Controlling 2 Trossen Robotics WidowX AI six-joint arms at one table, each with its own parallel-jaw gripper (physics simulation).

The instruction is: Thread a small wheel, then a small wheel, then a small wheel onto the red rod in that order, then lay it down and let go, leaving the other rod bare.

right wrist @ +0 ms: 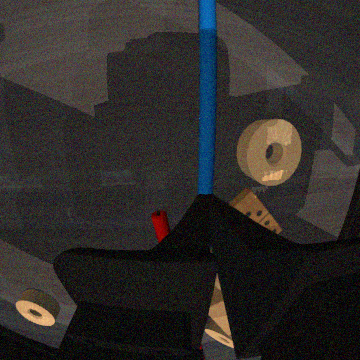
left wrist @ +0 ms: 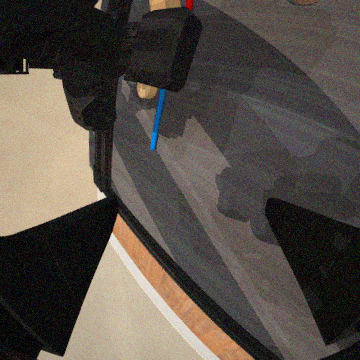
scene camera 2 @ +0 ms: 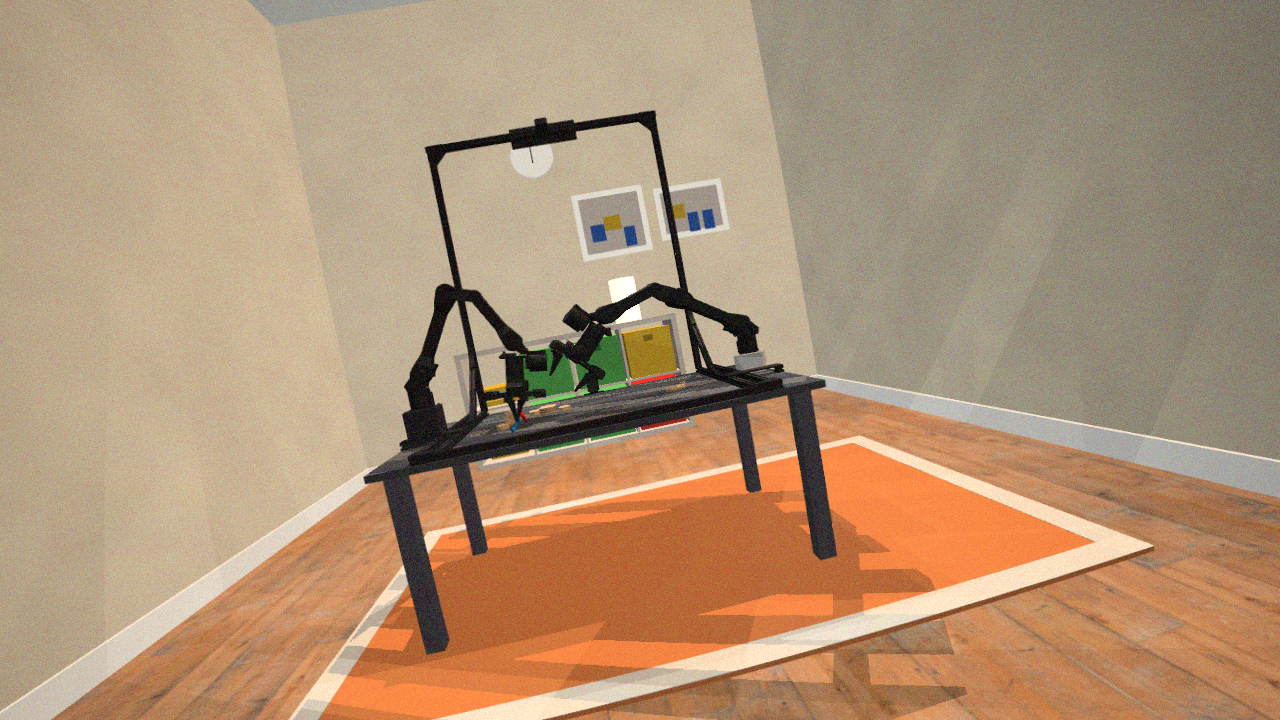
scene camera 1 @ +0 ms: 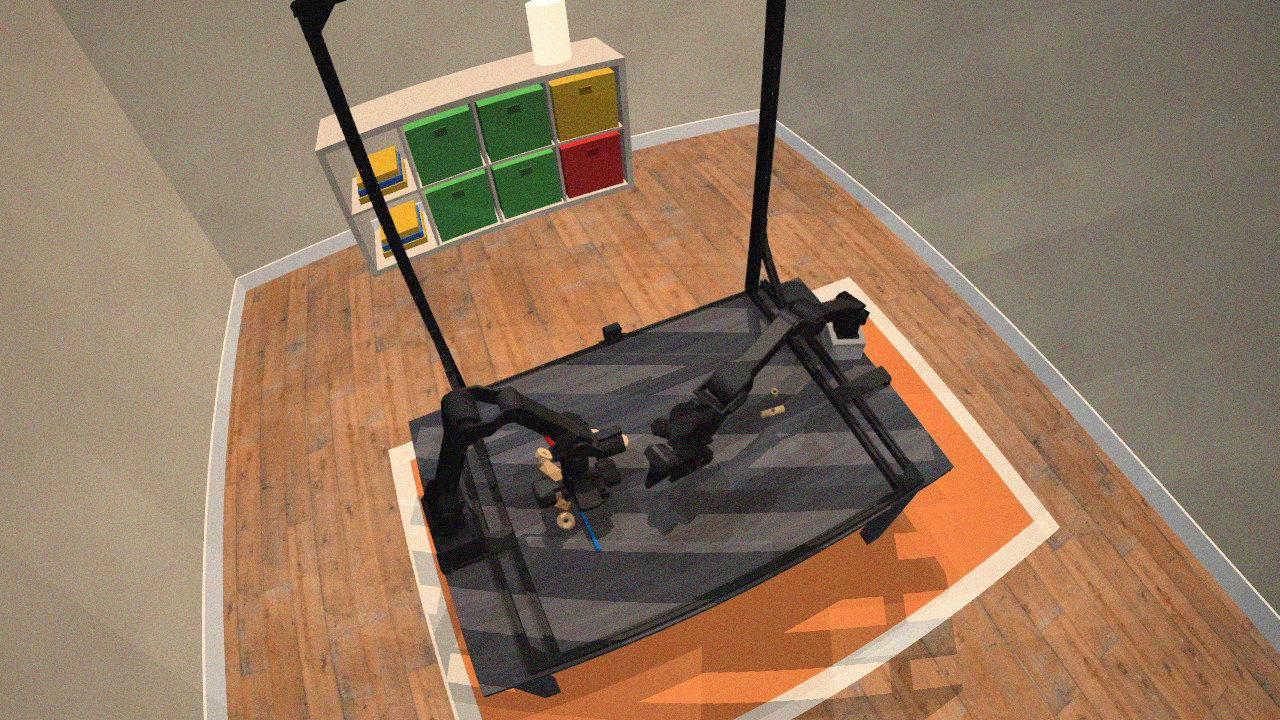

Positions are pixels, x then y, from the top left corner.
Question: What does the right gripper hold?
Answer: A blue rod.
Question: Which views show the left gripper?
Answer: The left wrist view, scene camera 2 and scene camera 1 only.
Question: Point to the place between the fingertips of the right gripper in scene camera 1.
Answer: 578, 503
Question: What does the left gripper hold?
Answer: Nothing.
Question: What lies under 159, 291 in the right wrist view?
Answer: The right gripper.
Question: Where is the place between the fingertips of the right gripper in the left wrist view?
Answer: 165, 69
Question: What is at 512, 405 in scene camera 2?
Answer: The right gripper.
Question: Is the left gripper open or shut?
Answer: Open.
